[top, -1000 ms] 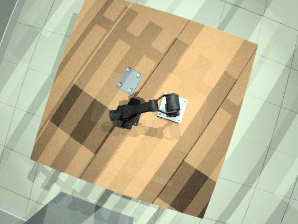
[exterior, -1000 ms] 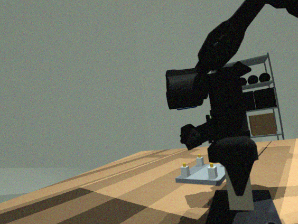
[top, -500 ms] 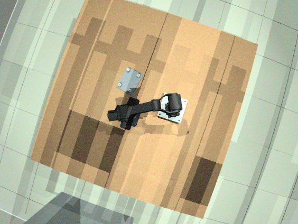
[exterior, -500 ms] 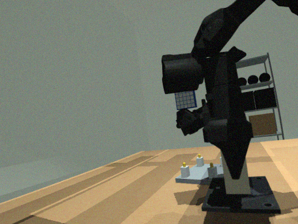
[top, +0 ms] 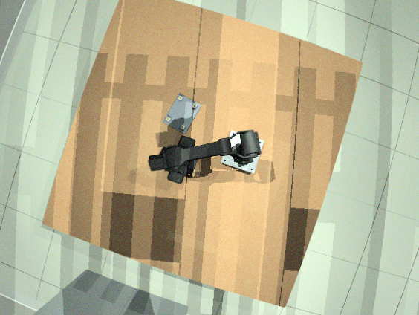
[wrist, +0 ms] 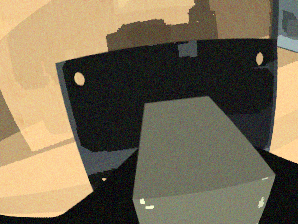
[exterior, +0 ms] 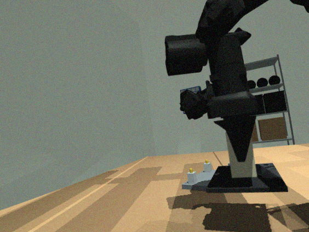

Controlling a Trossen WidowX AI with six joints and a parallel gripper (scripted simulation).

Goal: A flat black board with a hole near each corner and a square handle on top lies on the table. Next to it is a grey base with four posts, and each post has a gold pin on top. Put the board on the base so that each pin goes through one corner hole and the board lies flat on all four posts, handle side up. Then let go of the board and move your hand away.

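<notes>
Now: gripper tip 21 cm to the left of the grey base, 9 cm above it and 6 cm short of it. The rest, counted from my gripper tip: black board 1 cm below.
</notes>
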